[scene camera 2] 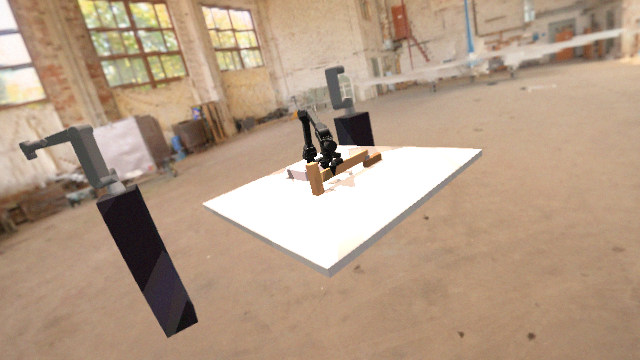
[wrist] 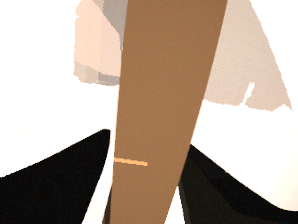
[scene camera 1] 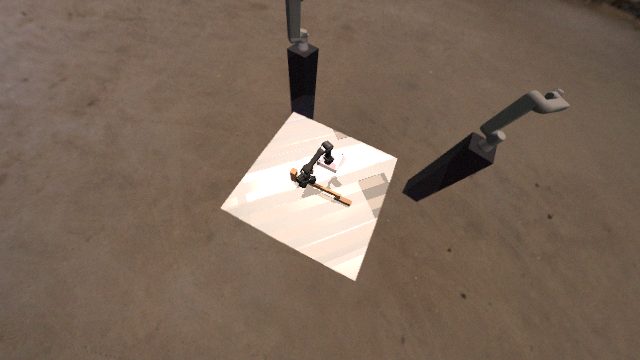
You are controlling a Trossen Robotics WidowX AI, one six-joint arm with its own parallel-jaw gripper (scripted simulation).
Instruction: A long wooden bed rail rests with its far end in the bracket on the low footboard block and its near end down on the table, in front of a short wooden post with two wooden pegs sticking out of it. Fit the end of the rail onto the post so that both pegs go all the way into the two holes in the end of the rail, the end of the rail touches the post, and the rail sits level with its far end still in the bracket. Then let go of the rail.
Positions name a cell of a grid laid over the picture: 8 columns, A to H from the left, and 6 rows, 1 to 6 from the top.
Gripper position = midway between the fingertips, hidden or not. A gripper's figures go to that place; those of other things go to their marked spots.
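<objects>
I see my gripper (wrist: D4), which is 100 mm from the lens. There is also a wooden bed rail (wrist: E2), and the wooden bed rail is 30 mm from the lens.
</objects>
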